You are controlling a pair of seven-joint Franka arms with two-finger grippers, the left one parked.
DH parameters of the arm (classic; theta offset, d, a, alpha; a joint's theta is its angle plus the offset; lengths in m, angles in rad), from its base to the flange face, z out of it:
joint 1: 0 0.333 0 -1.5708
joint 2: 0 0 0 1.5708
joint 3: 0 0.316 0.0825 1.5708
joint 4: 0 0 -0.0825 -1.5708
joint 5: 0 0.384 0 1.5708
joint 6: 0 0 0.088 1.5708
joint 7: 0 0.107 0 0
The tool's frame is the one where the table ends.
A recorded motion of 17 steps. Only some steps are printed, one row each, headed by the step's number.
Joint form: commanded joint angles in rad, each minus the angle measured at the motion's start. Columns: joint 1, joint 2, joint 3, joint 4, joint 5, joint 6, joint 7.
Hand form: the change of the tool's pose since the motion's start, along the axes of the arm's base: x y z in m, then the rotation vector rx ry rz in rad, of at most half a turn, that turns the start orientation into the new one. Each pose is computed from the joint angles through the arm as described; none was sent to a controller.
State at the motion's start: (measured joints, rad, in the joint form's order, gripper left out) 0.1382 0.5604 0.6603 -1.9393 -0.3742 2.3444 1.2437
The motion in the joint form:
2: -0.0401 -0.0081 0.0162 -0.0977 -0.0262 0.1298 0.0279
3: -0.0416 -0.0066 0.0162 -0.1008 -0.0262 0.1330 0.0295
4: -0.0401 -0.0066 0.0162 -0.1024 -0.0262 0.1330 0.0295
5: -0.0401 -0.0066 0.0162 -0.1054 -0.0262 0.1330 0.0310
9: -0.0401 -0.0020 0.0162 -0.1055 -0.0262 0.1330 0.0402
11: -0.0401 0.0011 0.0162 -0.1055 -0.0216 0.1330 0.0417
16: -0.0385 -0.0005 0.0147 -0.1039 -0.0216 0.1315 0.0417
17: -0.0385 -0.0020 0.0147 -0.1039 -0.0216 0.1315 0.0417
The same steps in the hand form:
2: -0.0143 -0.0125 -0.0176 0.0486 -0.0208 -0.0128
3: -0.0148 -0.0133 -0.0192 0.0492 -0.0186 -0.0152
4: -0.0160 -0.0129 -0.0198 0.0483 -0.0174 -0.0132
5: -0.0170 -0.0133 -0.0209 0.0464 -0.0152 -0.0137
9: -0.0176 -0.0134 -0.0230 0.0453 -0.0100 -0.0230
11: -0.0179 -0.0134 -0.0245 0.0462 -0.0041 -0.0281
16: -0.0174 -0.0132 -0.0236 0.0453 -0.0062 -0.0281
17: -0.0172 -0.0132 -0.0229 0.0454 -0.0077 -0.0281

